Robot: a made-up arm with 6 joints. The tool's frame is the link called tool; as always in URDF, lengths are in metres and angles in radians.
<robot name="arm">
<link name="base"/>
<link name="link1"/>
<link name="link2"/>
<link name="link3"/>
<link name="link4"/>
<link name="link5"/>
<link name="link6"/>
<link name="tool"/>
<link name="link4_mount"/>
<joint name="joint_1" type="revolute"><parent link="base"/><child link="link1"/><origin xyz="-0.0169 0.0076 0.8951" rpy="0 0 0"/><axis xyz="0 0 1"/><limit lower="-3.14" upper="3.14" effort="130" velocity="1"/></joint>
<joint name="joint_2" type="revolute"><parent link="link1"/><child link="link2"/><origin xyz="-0.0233 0.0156 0.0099" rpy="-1.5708 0 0"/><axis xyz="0 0 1"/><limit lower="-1.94" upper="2.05" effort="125" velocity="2.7"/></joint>
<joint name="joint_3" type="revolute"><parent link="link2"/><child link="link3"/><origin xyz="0.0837 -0.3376 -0.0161" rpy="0 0 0"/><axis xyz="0 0 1"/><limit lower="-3.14" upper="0.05" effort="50" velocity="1.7"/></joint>
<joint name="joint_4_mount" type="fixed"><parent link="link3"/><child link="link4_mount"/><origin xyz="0.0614 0.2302 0.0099" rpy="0 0 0"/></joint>
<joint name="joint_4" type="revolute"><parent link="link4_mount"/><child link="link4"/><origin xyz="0.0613 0.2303 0.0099" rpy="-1.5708 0 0"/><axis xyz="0 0 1"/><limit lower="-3.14" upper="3.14" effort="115" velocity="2.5"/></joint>
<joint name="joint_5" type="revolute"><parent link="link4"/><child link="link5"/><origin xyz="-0.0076 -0.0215 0.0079" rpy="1.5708 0 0"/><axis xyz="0 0 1"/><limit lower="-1.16" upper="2.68" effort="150" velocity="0.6"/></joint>
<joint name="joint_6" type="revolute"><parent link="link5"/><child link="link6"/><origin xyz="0.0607 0.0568 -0.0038" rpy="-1.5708 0 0"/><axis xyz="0 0 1"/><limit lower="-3.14" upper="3.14" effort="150" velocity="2.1"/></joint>
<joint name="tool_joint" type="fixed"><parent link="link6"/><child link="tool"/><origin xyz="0.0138 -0.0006 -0.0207" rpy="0 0 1.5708"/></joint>
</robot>
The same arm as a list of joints. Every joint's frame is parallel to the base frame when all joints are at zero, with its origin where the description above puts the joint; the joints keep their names.
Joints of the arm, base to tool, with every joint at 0 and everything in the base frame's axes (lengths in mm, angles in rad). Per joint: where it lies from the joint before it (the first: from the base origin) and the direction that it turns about. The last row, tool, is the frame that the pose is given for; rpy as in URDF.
joint_1: origin -16.9 7.6 895.1 axis +z
joint_2: origin -23.3 15.6 9.9 axis +y
joint_3: origin 83.7 -16.1 337.6 axis +y
joint_4: origin 122.7 19.8 -460.5 axis -z
joint_5: origin -7.6 21.5 -7.9 axis +y
joint_6: origin 60.7 -3.8 -56.8 axis -z
tool: origin 13.8 0.6 20.7 rpy 3.1416 0.0000 -1.5708
Joint limits (rad, base to tool): -3.1400..3.1400 -1.9400..2.0500 -3.1400..0.0500 -3.1400..3.1400 -1.1600..2.6800 -3.1400..3.1400

